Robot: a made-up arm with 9 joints. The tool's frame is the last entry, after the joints.
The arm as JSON. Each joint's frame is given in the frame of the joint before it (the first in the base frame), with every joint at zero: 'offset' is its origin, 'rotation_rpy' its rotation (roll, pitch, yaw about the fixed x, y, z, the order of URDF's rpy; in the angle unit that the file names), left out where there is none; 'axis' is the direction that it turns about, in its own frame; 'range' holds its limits. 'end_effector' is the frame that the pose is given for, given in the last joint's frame.
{
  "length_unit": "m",
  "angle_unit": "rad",
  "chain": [
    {
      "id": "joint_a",
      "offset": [
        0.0,
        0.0,
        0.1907
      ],
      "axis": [
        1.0,
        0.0,
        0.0
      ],
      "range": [
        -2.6,
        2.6
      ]
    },
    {
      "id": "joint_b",
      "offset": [
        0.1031,
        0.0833,
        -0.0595
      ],
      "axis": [
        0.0,
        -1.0,
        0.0
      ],
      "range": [
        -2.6,
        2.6
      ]
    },
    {
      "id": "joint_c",
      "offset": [
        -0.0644,
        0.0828,
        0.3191
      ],
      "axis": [
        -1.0,
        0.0,
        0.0
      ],
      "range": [
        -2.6,
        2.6
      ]
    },
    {
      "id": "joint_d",
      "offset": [
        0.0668,
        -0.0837,
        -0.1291
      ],
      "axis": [
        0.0,
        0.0,
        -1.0
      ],
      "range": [
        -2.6,
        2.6
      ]
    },
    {
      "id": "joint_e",
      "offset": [
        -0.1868,
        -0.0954,
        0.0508
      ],
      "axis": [
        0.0,
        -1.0,
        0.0
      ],
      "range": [
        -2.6,
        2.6
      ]
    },
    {
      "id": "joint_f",
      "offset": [
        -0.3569,
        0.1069,
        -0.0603
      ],
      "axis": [
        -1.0,
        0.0,
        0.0
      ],
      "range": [
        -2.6,
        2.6
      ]
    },
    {
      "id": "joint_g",
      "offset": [
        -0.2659,
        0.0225,
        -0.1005
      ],
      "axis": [
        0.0,
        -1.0,
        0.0
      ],
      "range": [
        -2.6,
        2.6
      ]
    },
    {
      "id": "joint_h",
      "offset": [
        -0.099,
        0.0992,
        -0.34
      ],
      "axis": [
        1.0,
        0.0,
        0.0
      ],
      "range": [
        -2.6,
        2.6
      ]
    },
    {
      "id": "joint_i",
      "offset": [
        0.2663,
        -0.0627,
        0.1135
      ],
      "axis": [
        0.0,
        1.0,
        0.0
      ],
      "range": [
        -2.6,
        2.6
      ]
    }
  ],
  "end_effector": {
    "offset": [
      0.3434,
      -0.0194,
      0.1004
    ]
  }
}
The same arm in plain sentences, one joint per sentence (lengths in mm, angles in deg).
The arm has nine revolute joints in a row. What follows holds with every joint at zero, and every direction is one of the base frame's. Joint 1 sits 190.7 mm along +z from the base frame's origin and rotates about +x, from -148.97 to 148.97 deg. Joint 2 sits 103.1 mm along +x and 83.3 mm along +y and 59.5 mm along -z from joint 1 and rotates about -y, from -148.97 to 148.97 deg. Joint 3 sits 64.4 mm along -x and 82.8 mm along +y and 319.1 mm along +z from joint 2 and rotates about -x, from -148.97 to 148.97 deg. Joint 4 sits 66.8 mm along +x and 83.7 mm along -y and 129.1 mm along -z from joint 3 and rotates about -z, from -148.97 to 148.97 deg. Joint 5 sits 186.8 mm along -x and 95.4 mm along -y and 50.8 mm along +z from joint 4 and rotates about -y, from -148.97 to 148.97 deg. Joint 6 sits 356.9 mm along -x and 106.9 mm along +y and 60.3 mm along -z from joint 5 and rotates about -x, from -148.97 to 148.97 deg. Joint 7 sits 265.9 mm along -x and 22.5 mm along +y and 100.5 mm along -z from joint 6 and rotates about -y, from -148.97 to 148.97 deg. Joint 8 sits 99 mm along -x and 99.2 mm along +y and 340 mm along -z from joint 7 and rotates about +x, from -148.97 to 148.97 deg. Joint 9 sits 266.3 mm along +x and 62.7 mm along -y and 113.5 mm along +z from joint 8 and rotates about +y, from -148.97 to 148.97 deg. The tool frame, which is the frame that the pose is given for, sits 343.4 mm along +x and 19.4 mm along -y and 100.4 mm along +z from joint 9; its axes are parallel to the base frame's.
